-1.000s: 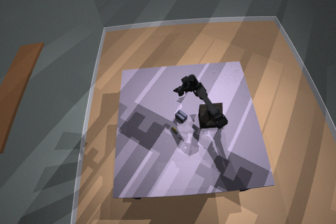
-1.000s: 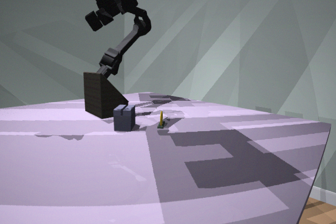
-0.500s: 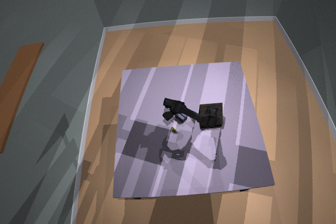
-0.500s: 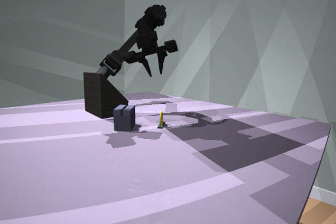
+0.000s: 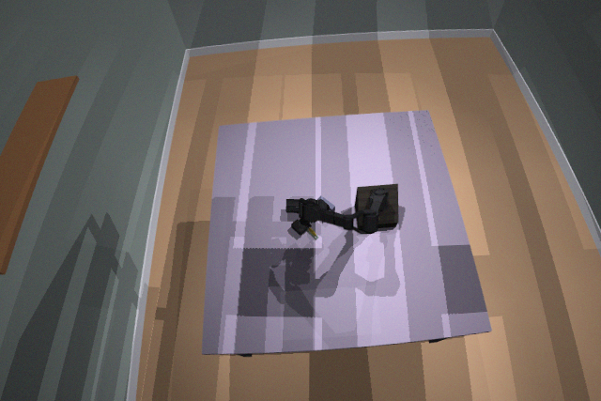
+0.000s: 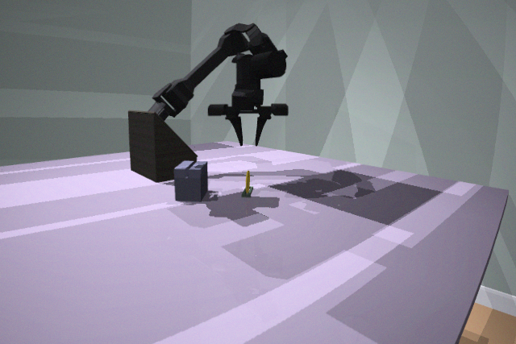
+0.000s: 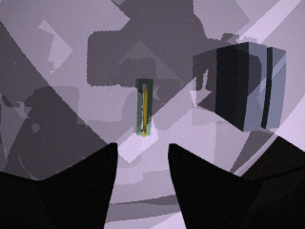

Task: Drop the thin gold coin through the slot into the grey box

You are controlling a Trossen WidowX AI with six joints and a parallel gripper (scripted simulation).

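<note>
Right now my gripper tip is 9 cm above the gold coin.
</note>
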